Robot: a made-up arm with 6 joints. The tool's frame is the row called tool. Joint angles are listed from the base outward. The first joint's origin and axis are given. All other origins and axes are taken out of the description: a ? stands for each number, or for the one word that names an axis. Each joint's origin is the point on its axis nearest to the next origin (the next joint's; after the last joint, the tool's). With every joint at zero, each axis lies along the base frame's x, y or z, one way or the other. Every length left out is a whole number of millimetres.
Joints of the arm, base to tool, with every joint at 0 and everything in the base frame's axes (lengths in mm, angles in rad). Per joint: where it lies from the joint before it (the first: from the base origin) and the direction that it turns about. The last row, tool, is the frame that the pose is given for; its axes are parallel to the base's.
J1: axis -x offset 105 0 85
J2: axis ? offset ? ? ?
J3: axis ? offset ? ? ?
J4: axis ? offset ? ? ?
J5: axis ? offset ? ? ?
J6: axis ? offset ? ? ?
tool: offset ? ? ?
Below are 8 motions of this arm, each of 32 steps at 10 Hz.
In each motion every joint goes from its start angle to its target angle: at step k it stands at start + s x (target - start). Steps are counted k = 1, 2, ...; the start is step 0. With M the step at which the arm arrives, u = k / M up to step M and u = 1 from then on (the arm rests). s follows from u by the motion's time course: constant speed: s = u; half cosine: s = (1 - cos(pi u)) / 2; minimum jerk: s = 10 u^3 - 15 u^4 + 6 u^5.
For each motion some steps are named. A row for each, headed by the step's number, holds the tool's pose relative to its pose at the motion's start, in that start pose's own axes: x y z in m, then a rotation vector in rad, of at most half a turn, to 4 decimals.
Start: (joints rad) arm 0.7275 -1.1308 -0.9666 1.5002 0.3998 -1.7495
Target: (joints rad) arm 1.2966 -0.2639 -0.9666 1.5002 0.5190 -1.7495
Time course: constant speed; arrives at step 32
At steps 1, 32:
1: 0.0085 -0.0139 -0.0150 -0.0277 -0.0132 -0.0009
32: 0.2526 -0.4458 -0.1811 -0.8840 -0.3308 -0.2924

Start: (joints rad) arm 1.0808 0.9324 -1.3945 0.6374 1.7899 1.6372
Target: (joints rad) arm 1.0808 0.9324 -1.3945 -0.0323 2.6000 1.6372
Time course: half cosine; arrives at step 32
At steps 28, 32:
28: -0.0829 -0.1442 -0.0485 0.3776 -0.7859 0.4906
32: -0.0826 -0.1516 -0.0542 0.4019 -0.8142 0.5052

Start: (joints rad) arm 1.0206 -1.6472 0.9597 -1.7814 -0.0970 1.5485
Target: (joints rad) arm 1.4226 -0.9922 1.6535 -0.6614 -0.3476 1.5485
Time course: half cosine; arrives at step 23
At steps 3, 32:
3: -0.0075 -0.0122 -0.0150 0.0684 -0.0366 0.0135
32: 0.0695 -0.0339 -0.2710 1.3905 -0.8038 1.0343

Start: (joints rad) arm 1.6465 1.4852 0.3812 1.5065 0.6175 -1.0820
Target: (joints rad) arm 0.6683 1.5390 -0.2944 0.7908 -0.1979 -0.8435
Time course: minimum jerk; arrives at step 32
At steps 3, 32:
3: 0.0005 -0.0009 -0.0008 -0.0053 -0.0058 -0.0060
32: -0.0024 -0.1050 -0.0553 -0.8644 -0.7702 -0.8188

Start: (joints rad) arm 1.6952 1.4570 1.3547 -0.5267 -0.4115 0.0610
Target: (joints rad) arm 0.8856 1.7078 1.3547 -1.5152 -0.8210 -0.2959
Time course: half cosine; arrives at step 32
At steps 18, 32:
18: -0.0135 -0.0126 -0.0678 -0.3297 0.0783 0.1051
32: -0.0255 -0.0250 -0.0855 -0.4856 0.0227 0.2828

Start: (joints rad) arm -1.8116 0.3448 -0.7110 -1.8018 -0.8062 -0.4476
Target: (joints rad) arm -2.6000 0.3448 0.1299 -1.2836 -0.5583 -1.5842
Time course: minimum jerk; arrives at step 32
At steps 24, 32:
24: -0.0216 -0.0053 0.3998 1.4896 1.6455 -0.0429
32: 0.0122 -0.0169 0.4478 1.6139 1.8650 -0.1675

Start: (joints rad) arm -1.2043 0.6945 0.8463 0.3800 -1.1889 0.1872
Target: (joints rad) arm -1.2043 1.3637 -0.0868 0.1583 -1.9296 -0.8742
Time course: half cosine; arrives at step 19
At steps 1, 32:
1: 0.0007 0.0000 -0.0030 0.0145 0.0002 -0.0056
32: 0.0605 0.0291 -0.3474 2.0230 -0.3574 -1.1661

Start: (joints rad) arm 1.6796 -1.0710 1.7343 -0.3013 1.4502 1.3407
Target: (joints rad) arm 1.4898 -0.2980 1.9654 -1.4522 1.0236 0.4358
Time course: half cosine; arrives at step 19
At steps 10, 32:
10: 0.0318 0.0871 -0.1074 0.3809 0.1632 0.1535
32: 0.0493 0.1777 -0.2151 0.5533 0.3128 0.1935

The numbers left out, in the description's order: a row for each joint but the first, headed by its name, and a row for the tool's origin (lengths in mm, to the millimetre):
J2: axis -z, xyz 0 -81 -324
J3: axis +y, xyz -84 -244 0
J4: axis +x, xyz -425 0 37
J5: axis +z, xyz 0 -116 13
J6: axis -x, xyz 73 297 0
tool: xyz 0 -66 -68

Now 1 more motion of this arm.
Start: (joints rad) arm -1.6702 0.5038 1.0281 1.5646 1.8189 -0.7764
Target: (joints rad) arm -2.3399 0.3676 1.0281 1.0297 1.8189 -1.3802
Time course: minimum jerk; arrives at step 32
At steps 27, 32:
27: -0.0242 0.1310 0.2902 1.2642 -0.0346 -0.1912
32: -0.0277 0.1314 0.3011 1.3036 -0.0326 -0.1925

